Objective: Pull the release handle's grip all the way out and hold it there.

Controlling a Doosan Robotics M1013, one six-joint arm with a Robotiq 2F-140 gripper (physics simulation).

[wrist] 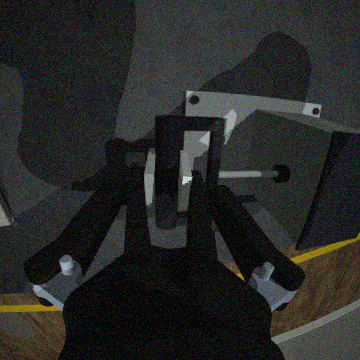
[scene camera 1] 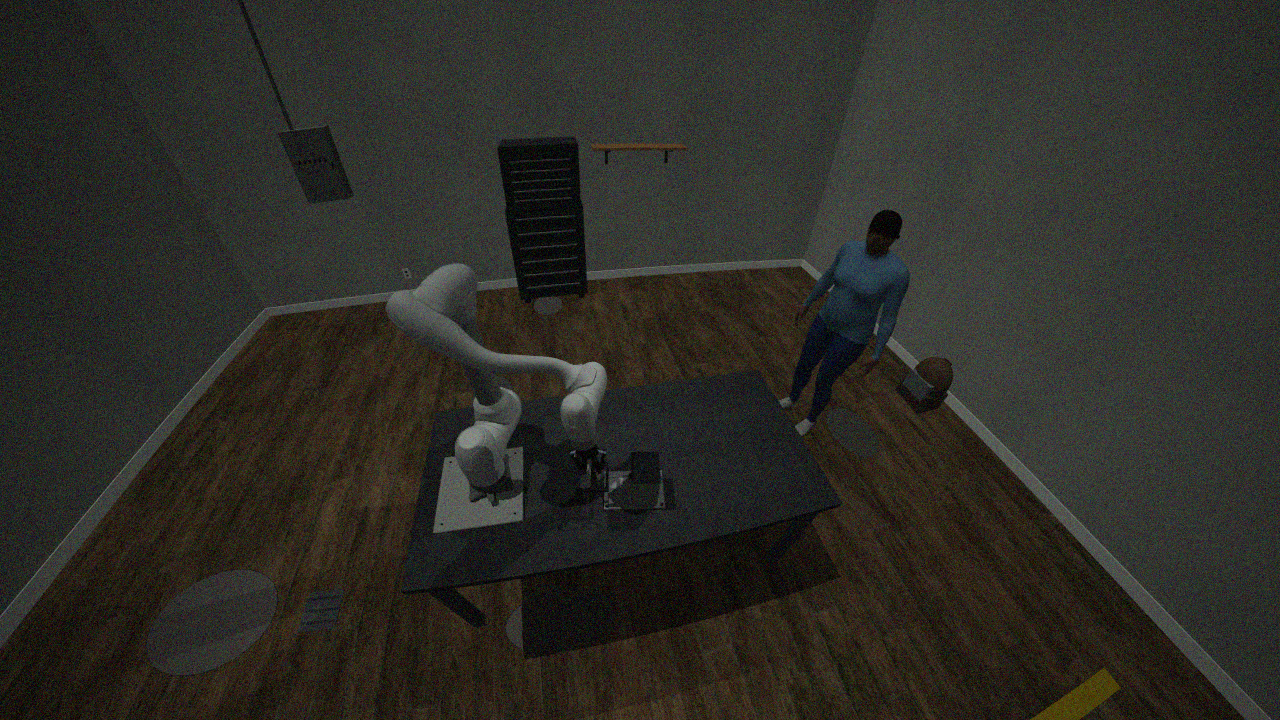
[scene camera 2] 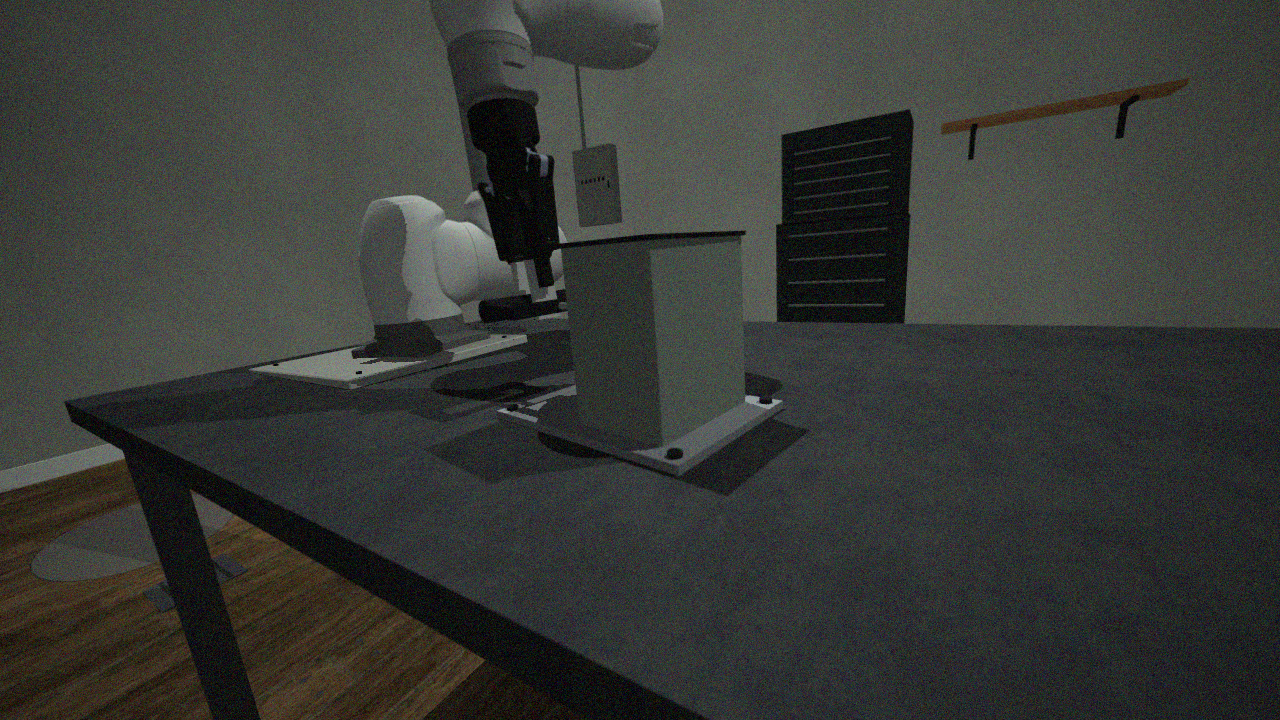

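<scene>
The release handle's grip (wrist: 166, 165) is a dark rectangular frame in the wrist view. Its near bar lies between the pale finger pads. A thin light rod (wrist: 240, 174) shows between the grip and a dark collar on the box-shaped housing (scene camera 2: 657, 340) (wrist: 295, 170) (scene camera 1: 644, 467); the grip stands apart from the housing wall. My gripper (wrist: 166, 161) (scene camera 1: 590, 483) (scene camera 2: 534, 284) is shut on the grip's bar, pointing down. In scene camera 2 the housing hides part of the handle; in scene camera 1 the handle is too small and dark to judge.
The housing stands on a light bolted plate (scene camera 1: 612, 505) (scene camera 2: 716, 440) (wrist: 220, 104) on the dark table (scene camera 1: 716, 429) (scene camera 2: 984, 501). The arm's base plate (scene camera 1: 452, 510) (scene camera 2: 304, 368) is beside it. A person in blue (scene camera 1: 859, 291) stands beyond the table's right end.
</scene>
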